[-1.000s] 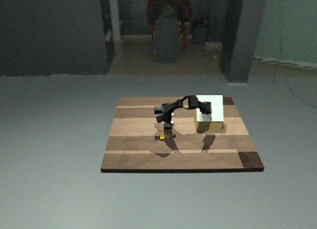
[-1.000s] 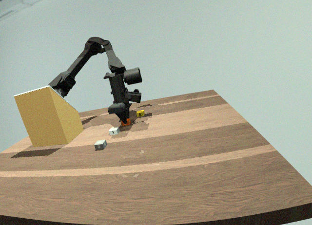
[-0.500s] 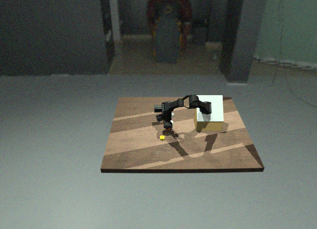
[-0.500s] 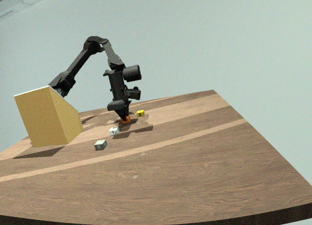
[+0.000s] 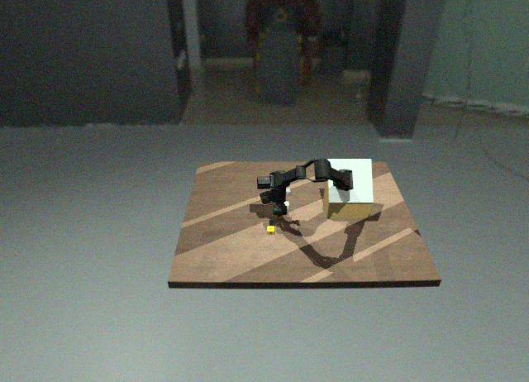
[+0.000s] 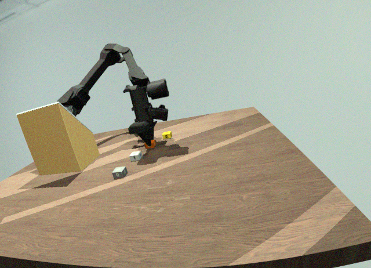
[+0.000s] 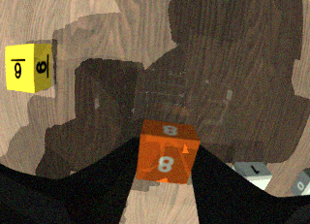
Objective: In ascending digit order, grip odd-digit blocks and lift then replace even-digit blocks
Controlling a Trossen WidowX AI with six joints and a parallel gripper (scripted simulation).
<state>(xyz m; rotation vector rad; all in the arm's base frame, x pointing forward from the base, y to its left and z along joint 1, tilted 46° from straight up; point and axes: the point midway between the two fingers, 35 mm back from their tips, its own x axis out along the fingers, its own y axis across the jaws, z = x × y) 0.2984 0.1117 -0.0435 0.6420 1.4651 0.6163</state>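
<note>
Right now the orange block is right at my gripper tip. From my gripper tip the other things lie so: yellow block: 4 cm ahead, 11 cm to the left, 1 cm below; white block: 4 cm behind, 8 cm to the right, 1 cm below; grey block: 5 cm behind, 19 cm to the right, 1 cm below.
</note>
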